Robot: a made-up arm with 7 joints.
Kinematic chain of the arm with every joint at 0, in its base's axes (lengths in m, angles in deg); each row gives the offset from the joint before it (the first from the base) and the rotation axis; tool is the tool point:
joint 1: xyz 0 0 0 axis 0 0.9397 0.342
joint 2: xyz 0 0 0 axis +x
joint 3: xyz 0 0 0 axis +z
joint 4: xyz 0.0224 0 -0.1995 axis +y
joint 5: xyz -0.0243 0 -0.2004 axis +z
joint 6: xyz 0 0 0 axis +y
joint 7: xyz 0 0 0 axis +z
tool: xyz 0 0 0
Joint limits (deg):
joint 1: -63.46..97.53
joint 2: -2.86..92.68
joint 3: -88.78..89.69
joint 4: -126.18..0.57
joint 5: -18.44..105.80
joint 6: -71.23..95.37
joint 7: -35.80..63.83
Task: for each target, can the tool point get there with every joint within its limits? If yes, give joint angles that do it. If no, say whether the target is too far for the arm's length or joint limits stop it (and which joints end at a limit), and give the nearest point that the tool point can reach.
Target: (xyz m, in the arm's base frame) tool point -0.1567 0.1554 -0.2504
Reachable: yes | joints 61.97 7.20 33.45 -81.35 39.09 81.20 17.09
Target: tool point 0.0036 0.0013 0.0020
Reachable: no: joint limits stop it (at a limit: joint 4) | nearest point 0.1856 0.0670 0.1031 | short by 0.218 m
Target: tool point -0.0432 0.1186 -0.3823
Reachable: yes | joints 11.47 15.47 18.39 -11.69 21.68 -19.96 1.39
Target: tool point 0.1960 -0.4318 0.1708
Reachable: no: too far | nearest point 0.1800 -0.2274 0.0253 | short by 0.251 m
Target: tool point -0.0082 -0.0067 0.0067
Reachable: no: joint limits stop it (at a limit: joint 1, joint 3, joint 4) | nearest point -0.2031 -0.0908 -0.0090 | short by 0.213 m
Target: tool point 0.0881 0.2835 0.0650
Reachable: yes | joints 27.87 67.15 65.02 -95.30 19.94 50.19 -14.30
